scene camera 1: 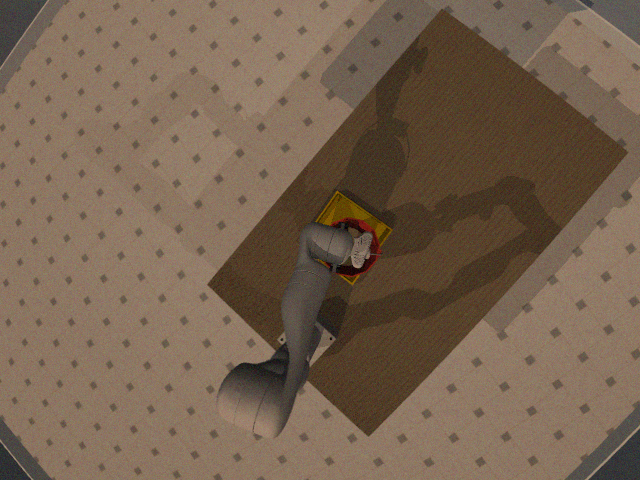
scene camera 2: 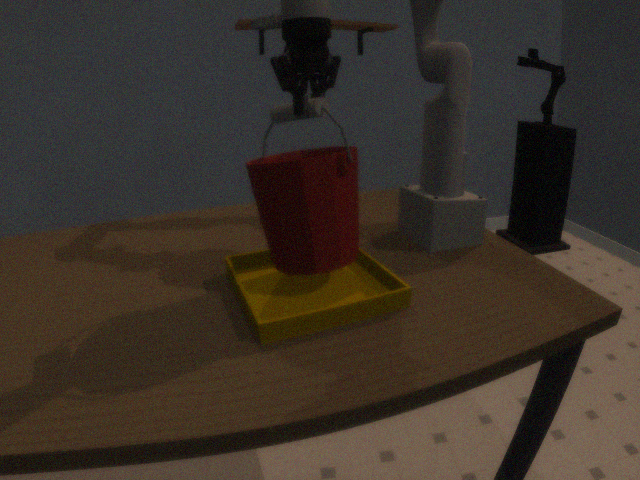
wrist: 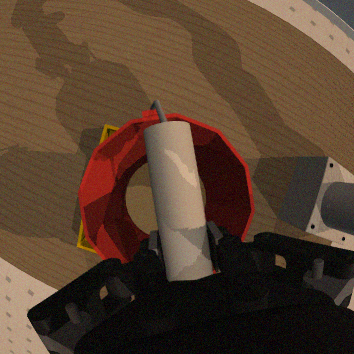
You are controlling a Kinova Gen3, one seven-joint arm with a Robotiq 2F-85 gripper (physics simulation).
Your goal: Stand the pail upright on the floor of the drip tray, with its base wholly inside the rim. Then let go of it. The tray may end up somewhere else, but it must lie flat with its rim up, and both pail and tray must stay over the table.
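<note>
The red pail hangs by its wire handle, tilted slightly, its base low over the rear part of the drip tray in scene camera 2. Whether the base touches the tray floor is hard to tell. The yellow drip tray lies flat on the table, rim up. In scene camera 1 the pail's top overlaps the tray's lower right side. My gripper is shut on the pail's white handle grip, above the pail; the arm hides the fingertips in scene camera 1.
The arm's grey base block stands near the tray at the table's end. The wooden table has its near edge in front of the tray in scene camera 2. A black stand is beyond the table. An orange-brown shelf is behind the gripper.
</note>
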